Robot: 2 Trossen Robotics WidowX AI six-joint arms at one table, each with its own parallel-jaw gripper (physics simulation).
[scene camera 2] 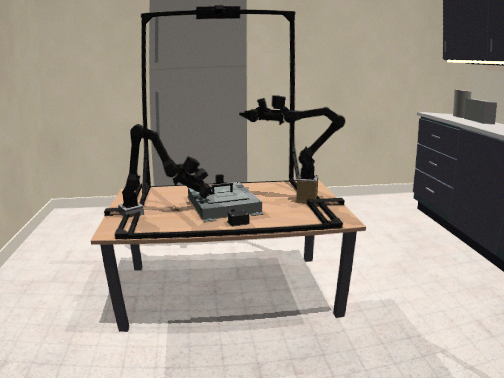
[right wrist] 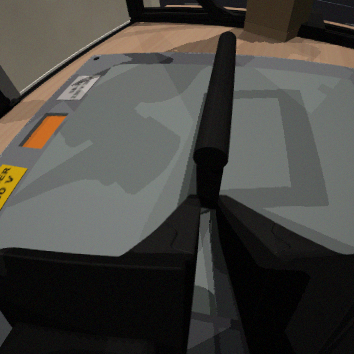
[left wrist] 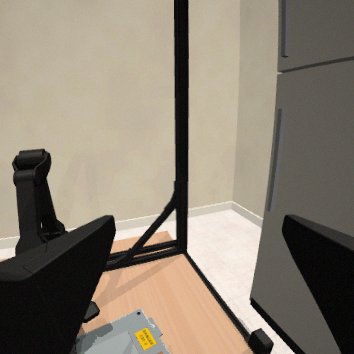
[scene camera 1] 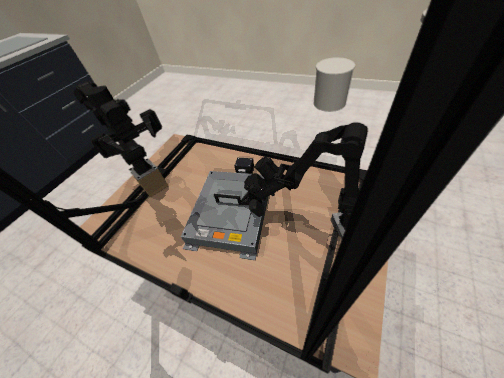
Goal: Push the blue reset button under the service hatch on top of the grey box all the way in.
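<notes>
The grey box (scene camera 1: 220, 246) (scene camera 2: 232, 208) (left wrist: 125, 322) lies on the table. Its service hatch (scene camera 1: 223, 216) (right wrist: 110, 220) lies on top and looks flat. A black handle (scene camera 1: 226, 195) (scene camera 2: 223, 184) (right wrist: 217, 100) stands up from the hatch. My right gripper (scene camera 1: 243, 200) (scene camera 2: 210, 190) (right wrist: 206, 203) is shut on the handle, with its fingertips at the near leg in the right wrist view. My left gripper (scene camera 1: 126, 134) (scene camera 2: 244, 115) (left wrist: 199, 223) is open and empty, high above the table. The blue reset button does not show; the hatch hides the area under it.
A small black box (scene camera 1: 244, 164) (scene camera 2: 238, 218) stands close to the grey box. A brown block (scene camera 1: 154, 184) (scene camera 2: 306, 190) (right wrist: 272, 19) is under the left arm's base. Black frame bars (scene camera 2: 225, 233) run along the table (scene camera 1: 270, 285) edges, with tall posts (scene camera 2: 292, 75) rising from them.
</notes>
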